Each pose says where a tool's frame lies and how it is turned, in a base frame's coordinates. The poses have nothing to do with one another.
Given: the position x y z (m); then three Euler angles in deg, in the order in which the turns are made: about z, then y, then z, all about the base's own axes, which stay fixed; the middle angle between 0 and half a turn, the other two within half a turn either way.
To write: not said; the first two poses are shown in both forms.
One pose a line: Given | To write
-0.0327 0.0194 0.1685 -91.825 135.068 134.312 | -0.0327 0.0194 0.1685 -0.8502 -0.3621 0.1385 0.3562
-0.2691 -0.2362 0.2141 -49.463 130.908 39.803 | -0.2691 -0.2362 0.2141 -0.6391 0.6473 -0.0350 0.4139
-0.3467 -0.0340 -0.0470 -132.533 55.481 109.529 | -0.3467 -0.0340 -0.0470 -0.3989 -0.2399 -0.1765 0.8673
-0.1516 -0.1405 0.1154 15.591 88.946 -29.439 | -0.1516 -0.1405 0.1154 0.2683 0.6472 -0.0860 0.7084
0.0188 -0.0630 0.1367 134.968 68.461 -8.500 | 0.0188 -0.0630 0.1367 0.5342 0.1763 0.7382 0.3723
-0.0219 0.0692 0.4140 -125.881 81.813 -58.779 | -0.0219 0.0692 0.4140 0.3619 -0.5457 0.7552 0.0307
